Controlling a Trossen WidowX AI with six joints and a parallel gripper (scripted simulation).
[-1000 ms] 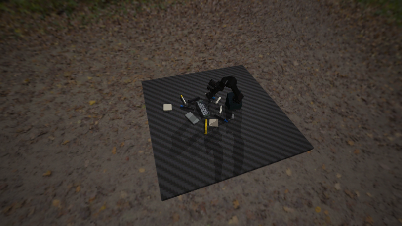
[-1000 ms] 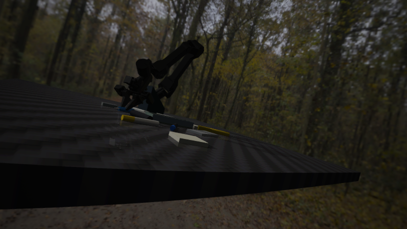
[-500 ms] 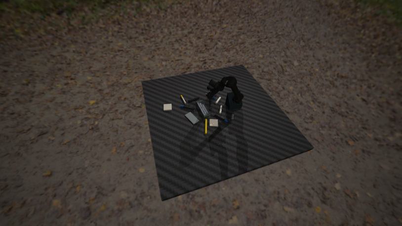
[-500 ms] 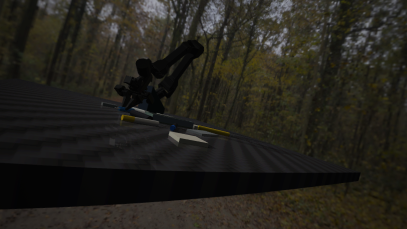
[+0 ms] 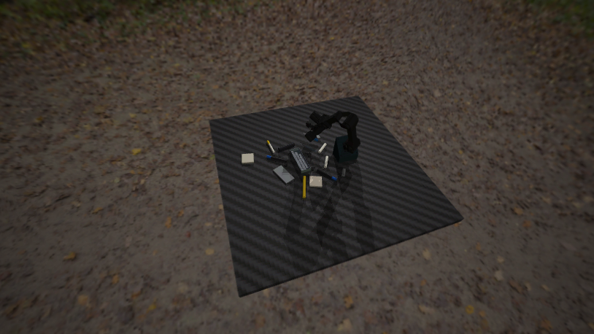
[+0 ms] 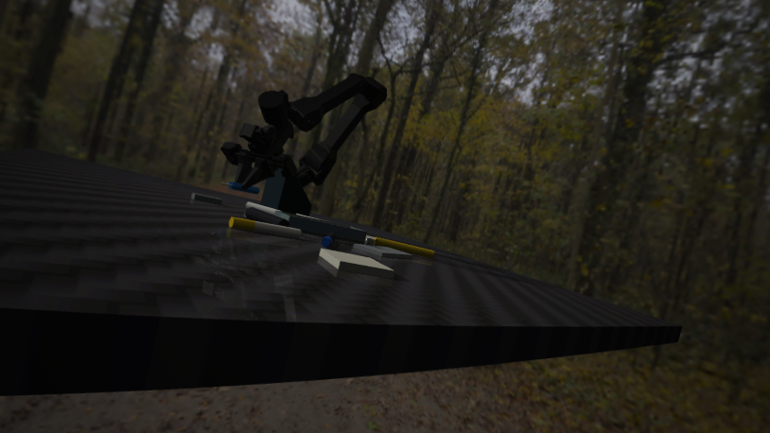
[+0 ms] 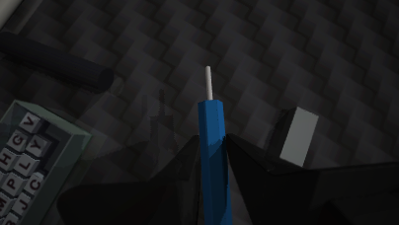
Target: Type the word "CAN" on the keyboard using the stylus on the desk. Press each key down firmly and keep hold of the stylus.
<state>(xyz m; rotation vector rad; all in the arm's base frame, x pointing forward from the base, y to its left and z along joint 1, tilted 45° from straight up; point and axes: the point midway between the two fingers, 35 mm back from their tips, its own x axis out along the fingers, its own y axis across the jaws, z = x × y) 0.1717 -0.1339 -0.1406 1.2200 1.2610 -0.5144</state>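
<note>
My gripper tip is 18 cm short of the dark cylinder and 4 cm above it. From my gripper tip the other things lie so: grey slab (28 cm ahead, 23 cm to the left, 5 cm below); blue stylus (1 cm ahead, 1 cm to the right); yellow-and-white marker (28 cm ahead, 5 cm to the right, 4 cm below).
</note>
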